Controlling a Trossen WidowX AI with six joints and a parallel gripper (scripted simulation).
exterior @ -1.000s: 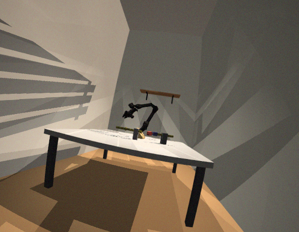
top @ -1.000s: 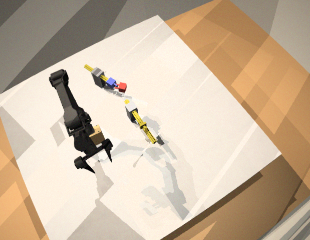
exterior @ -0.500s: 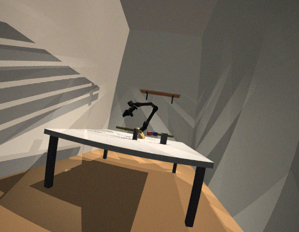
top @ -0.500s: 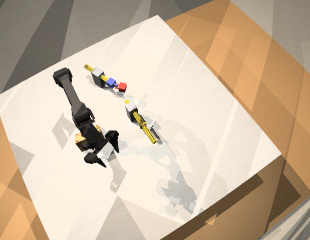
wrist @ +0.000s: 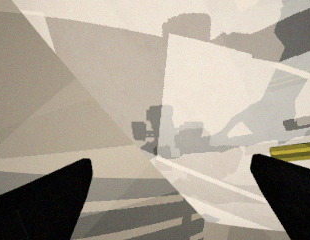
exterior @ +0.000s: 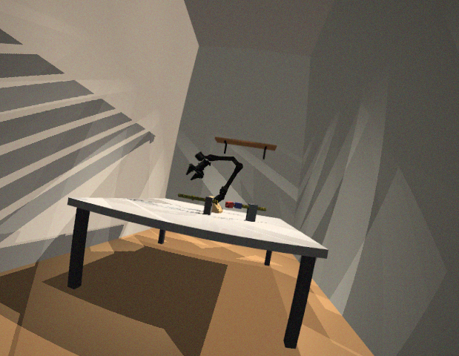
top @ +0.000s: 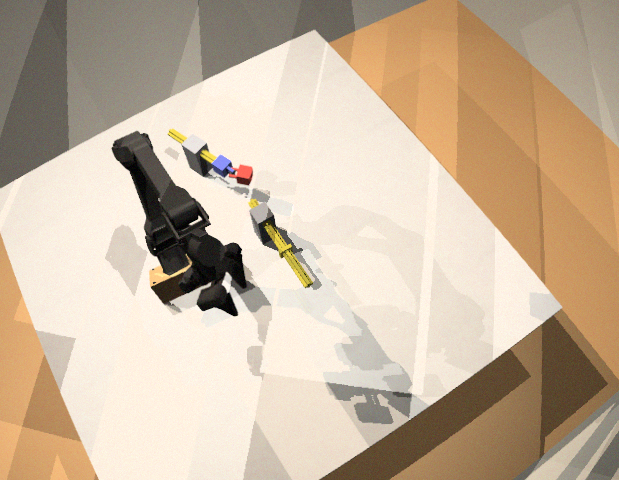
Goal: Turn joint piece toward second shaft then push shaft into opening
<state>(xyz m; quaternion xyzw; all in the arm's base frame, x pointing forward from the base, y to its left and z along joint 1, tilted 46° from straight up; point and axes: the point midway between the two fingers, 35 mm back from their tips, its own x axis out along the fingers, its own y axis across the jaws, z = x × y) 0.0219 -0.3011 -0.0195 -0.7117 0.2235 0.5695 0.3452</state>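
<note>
My gripper tip is now 240 mm short of the red joint piece, 370 mm to the right of it and 160 mm above it.
</note>
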